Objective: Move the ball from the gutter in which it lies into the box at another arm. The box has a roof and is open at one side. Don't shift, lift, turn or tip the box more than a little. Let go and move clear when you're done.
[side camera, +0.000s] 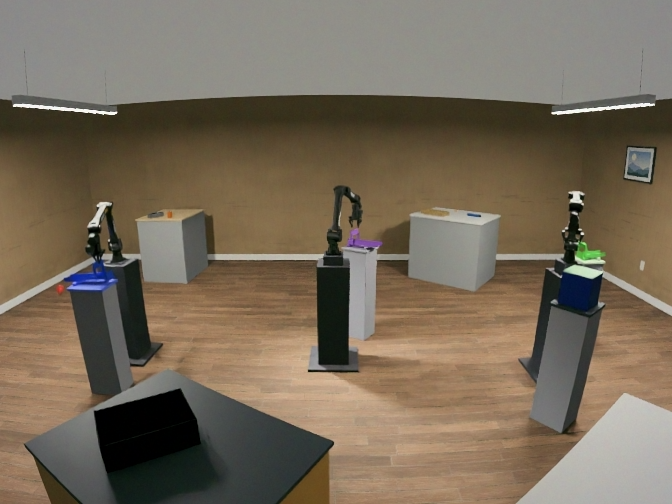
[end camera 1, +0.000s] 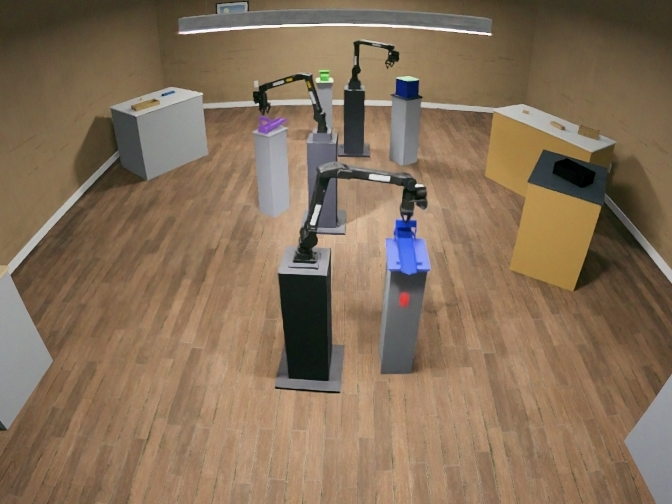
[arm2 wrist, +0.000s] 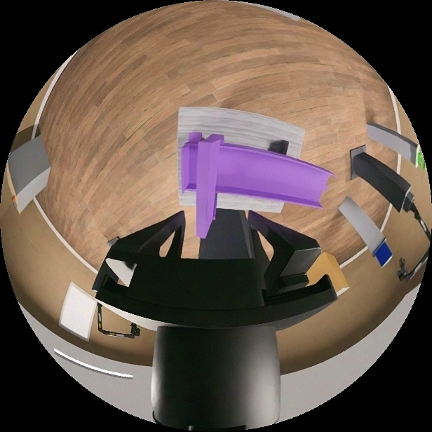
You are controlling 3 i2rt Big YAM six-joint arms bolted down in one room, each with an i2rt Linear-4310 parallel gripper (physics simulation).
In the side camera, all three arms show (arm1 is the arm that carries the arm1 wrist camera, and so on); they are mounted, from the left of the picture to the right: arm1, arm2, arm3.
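The red ball (end camera 1: 403, 299) (side camera: 60, 289) is blurred, in mid-air below and beyond the open end of the blue gutter (end camera 1: 405, 252) (side camera: 86, 278). The dark blue box (end camera 1: 407, 87) (side camera: 579, 289) with a pale green roof stands on a grey pedestal; its open side cannot be made out. Arm1's gripper (side camera: 95, 258) is at the blue gutter's upright part; its finger opening is unclear. Arm2's gripper (arm2 wrist: 216, 215) (side camera: 355, 223) is open above the purple gutter (arm2 wrist: 260, 175) (side camera: 366, 243). Arm3's gripper (side camera: 572, 236) is open, near the green gutter (side camera: 591, 253).
In the end camera, the near arm's gripper (end camera 1: 406, 217) is above the blue gutter; the far arm's gripper (end camera 1: 389, 64) hangs left of the box. A black bin (end camera 1: 573, 171) (side camera: 146, 428) stands on a dark-topped table (end camera 1: 542, 168) (side camera: 260, 434). Side tables stand around the room.
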